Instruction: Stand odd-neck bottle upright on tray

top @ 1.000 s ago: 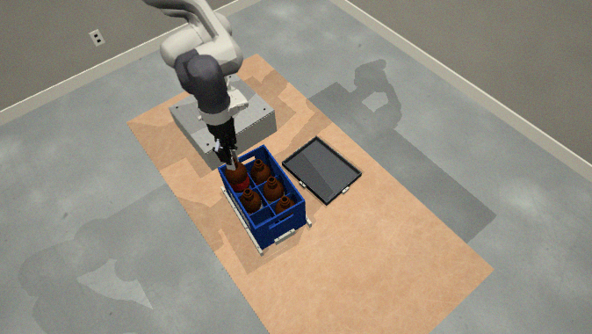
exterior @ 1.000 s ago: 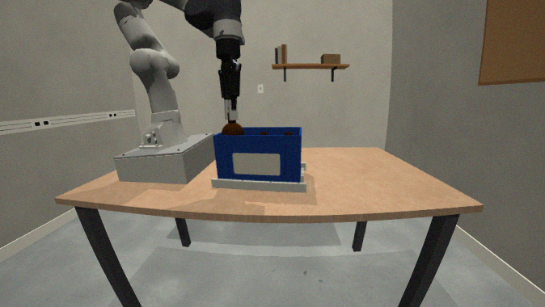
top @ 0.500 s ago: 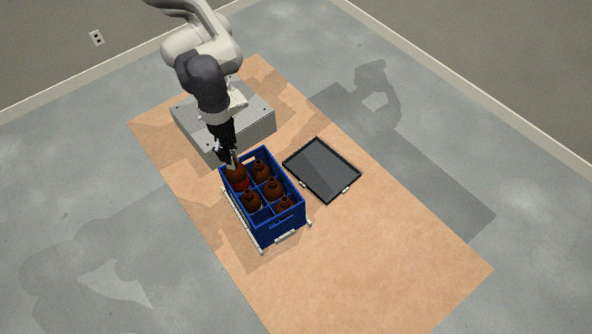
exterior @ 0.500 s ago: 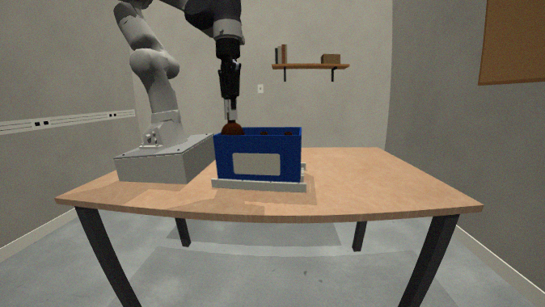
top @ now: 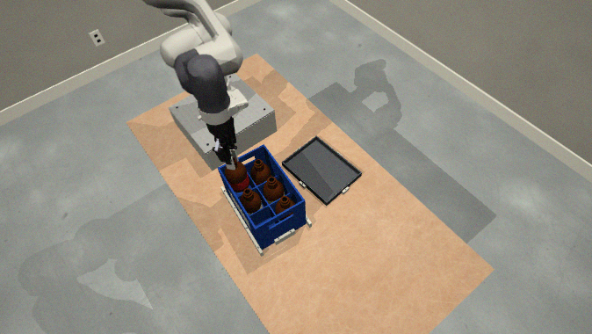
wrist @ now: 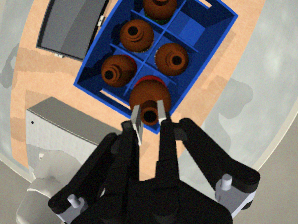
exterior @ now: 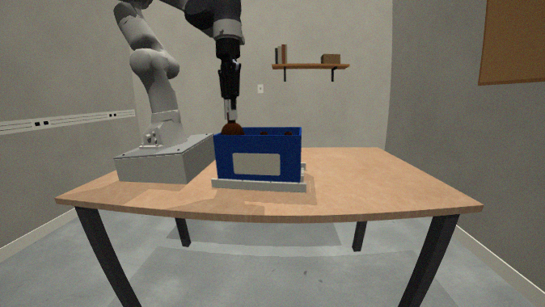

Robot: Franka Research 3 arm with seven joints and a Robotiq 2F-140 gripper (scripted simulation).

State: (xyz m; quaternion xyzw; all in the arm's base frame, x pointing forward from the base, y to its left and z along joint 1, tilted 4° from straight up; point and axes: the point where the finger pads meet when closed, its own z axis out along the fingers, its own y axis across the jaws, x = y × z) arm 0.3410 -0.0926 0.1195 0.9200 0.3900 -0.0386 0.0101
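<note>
Right now my hand is 8 cm above the bottle. Round my hand: blue crate 9 cm ahead, 5 cm to the left, 17 cm below; then dark grey tray 6 cm ahead, 31 cm to the left, 24 cm below.
</note>
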